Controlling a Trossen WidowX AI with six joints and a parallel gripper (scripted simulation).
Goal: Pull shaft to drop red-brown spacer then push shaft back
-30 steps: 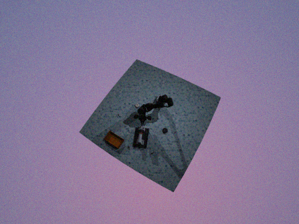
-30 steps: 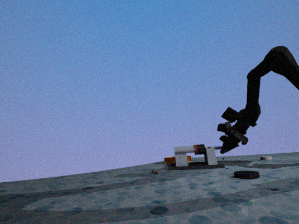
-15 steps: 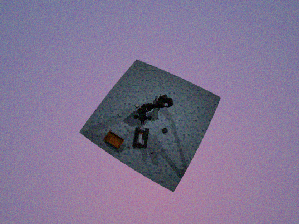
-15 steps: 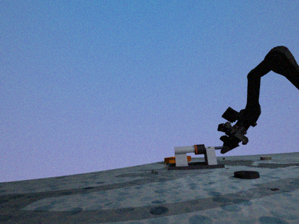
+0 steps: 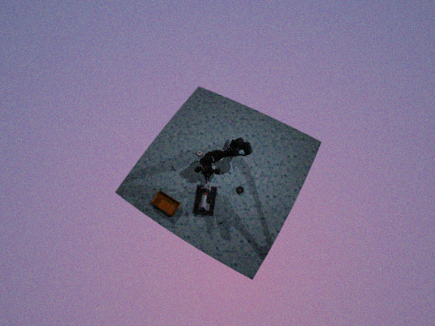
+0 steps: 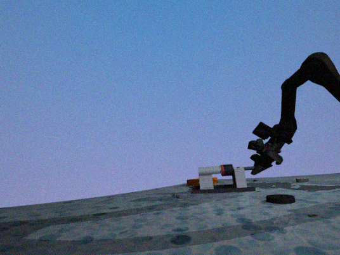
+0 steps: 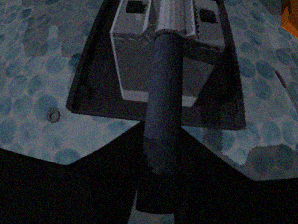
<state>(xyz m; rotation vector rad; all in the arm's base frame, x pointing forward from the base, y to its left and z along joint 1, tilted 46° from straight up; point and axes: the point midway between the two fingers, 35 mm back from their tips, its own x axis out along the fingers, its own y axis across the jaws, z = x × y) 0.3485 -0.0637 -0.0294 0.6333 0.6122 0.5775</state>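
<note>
My gripper tip is 40 mm short of the dark shaft, 10 mm to the right of it and 30 mm below it. From my gripper tip the other things lie so: thin dark rod: 110 mm ahead, 130 mm to the right, 50 mm below; then dark disc: 50 mm behind, 250 mm to the left, 50 mm below; then orange tray: 290 mm ahead, 220 mm to the right, 40 mm below.
</note>
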